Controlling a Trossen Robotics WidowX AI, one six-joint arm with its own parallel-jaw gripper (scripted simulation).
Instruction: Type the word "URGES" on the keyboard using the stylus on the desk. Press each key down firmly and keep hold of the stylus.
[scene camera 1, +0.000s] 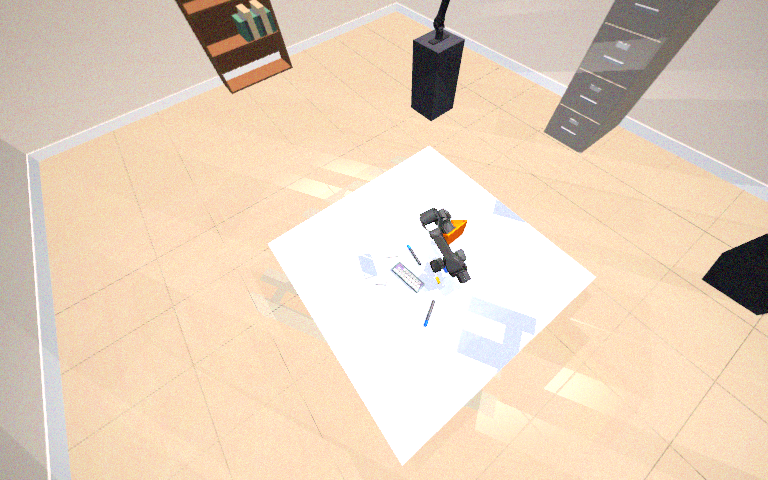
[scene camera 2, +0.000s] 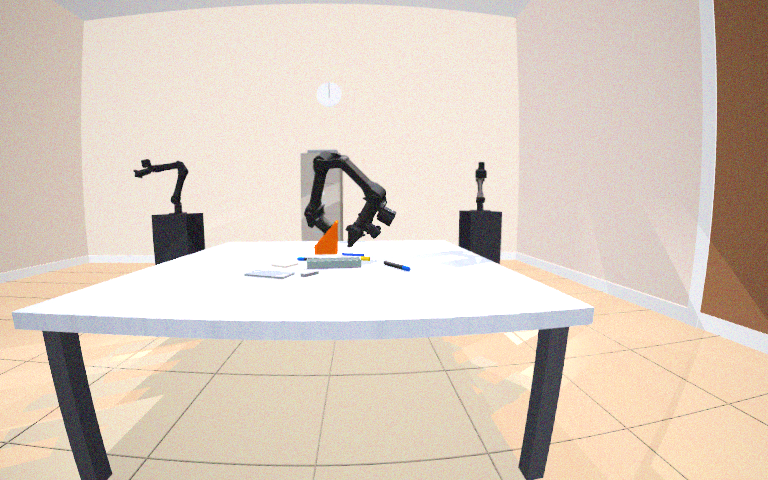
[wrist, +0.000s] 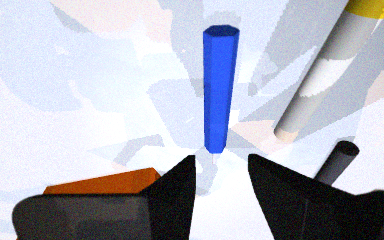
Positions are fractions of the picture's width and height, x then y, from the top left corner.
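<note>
From the wrist camera I can see my gripper (wrist: 0.58, 0.67), and there's a blue stylus (wrist: 0.57, 0.18) along with a dark rod (wrist: 0.89, 0.64).
</note>
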